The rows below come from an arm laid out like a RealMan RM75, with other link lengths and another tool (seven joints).
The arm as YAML. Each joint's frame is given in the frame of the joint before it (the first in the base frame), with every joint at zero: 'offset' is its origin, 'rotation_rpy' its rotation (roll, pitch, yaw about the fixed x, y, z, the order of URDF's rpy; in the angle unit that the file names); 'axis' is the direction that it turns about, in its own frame. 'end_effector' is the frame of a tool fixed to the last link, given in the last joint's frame.
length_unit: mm
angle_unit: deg
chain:
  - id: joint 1
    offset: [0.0, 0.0, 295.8]
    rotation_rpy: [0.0, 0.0, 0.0]
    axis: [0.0, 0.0, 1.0]
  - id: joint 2
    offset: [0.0, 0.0, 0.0]
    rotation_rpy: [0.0, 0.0, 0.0]
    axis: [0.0, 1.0, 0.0]
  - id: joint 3
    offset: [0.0, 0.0, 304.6]
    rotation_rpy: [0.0, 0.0, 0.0]
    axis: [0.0, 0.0, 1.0]
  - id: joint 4
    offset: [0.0, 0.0, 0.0]
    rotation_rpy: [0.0, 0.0, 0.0]
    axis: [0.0, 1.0, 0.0]
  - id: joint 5
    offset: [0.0, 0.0, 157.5]
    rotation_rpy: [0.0, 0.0, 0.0]
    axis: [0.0, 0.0, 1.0]
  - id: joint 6
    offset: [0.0, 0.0, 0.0]
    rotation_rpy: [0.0, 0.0, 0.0]
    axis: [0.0, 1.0, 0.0]
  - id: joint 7
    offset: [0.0, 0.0, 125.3]
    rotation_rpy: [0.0, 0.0, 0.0]
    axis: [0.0, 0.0, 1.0]
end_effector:
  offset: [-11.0, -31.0, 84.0]
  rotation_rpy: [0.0, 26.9, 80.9]
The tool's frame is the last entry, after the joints.
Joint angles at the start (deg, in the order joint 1, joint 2, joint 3, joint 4, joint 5, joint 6, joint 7):
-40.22 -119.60 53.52 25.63 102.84 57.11 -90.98
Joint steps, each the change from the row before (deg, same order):
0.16 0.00 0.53 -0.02 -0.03 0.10 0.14
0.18 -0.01 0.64 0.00 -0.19 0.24 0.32
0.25 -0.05 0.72 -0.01 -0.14 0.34 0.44
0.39 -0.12 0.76 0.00 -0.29 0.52 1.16
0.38 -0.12 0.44 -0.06 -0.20 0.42 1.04
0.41 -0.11 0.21 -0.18 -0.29 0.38 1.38
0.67 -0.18 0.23 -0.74 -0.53 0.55 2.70
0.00 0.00 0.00 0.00 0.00 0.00 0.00
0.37 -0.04 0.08 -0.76 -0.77 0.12 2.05
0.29 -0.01 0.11 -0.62 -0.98 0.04 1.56
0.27 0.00 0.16 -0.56 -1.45 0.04 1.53
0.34 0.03 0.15 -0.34 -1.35 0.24 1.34
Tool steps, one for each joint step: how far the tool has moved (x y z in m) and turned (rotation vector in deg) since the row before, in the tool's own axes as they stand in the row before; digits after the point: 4 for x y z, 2 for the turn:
0.0006 0.0024 0.0003 -0.52 0.17 0.05
0.0012 0.0023 0.0008 -0.56 0.36 0.20
0.0017 0.0033 0.0012 -0.72 0.48 0.22
0.0025 0.0039 0.0016 -0.91 0.69 0.70
0.0019 0.0036 0.0010 -0.62 0.50 0.52
0.0016 0.0033 0.0004 -0.46 0.39 0.65
0.0025 0.0069 0.0007 -0.79 0.60 1.02
0.0000 0.0000 0.0000 0.00 0.00 0.00
0.0008 0.0035 -0.0002 -0.19 0.15 0.72
0.0005 0.0018 -0.0003 0.21 0.06 0.49
0.0005 0.0001 -0.0003 0.64 0.03 0.52
0.0008 -0.0003 -0.0008 0.66 0.09 0.54

